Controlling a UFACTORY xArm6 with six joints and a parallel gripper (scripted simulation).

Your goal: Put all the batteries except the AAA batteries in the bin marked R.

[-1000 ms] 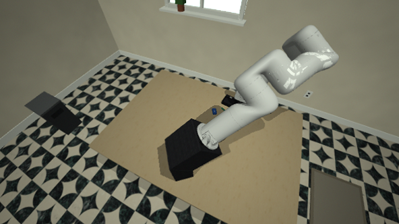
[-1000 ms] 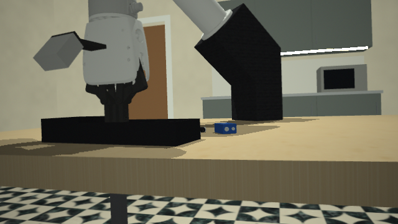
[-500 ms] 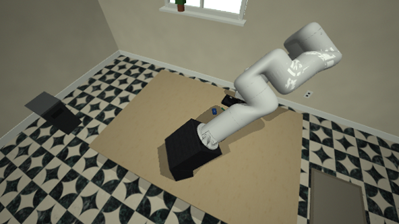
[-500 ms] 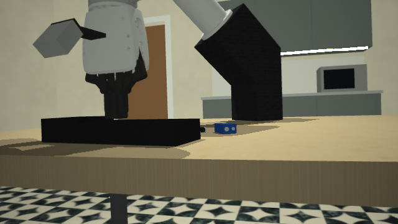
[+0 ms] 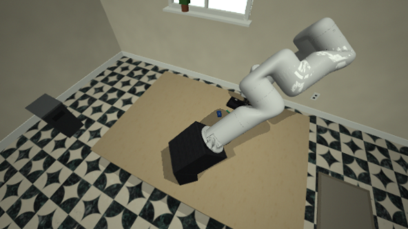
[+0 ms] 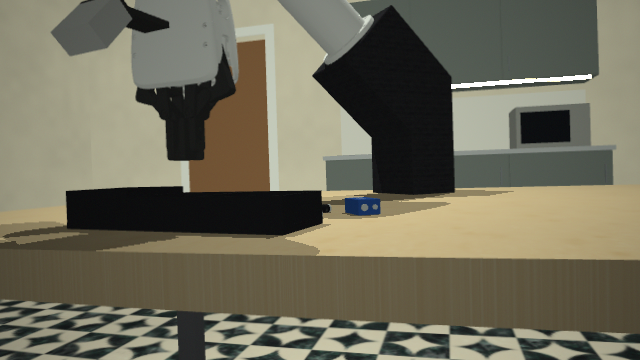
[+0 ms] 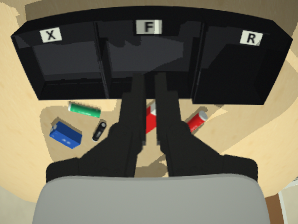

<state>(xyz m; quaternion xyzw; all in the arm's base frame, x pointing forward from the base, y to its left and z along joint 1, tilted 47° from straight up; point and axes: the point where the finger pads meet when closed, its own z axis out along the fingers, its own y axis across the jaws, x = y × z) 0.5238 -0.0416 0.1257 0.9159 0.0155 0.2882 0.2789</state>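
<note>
My gripper is now 11 cm past the blue block battery, 17 cm to the right of it and 8 cm above it. The rest, counted from my hand: black bin: 7 cm below; then red thing: 10 cm behind, 2 cm to the left, 8 cm below; then green cylinder battery: 7 cm behind, 10 cm to the left, 8 cm below.
</note>
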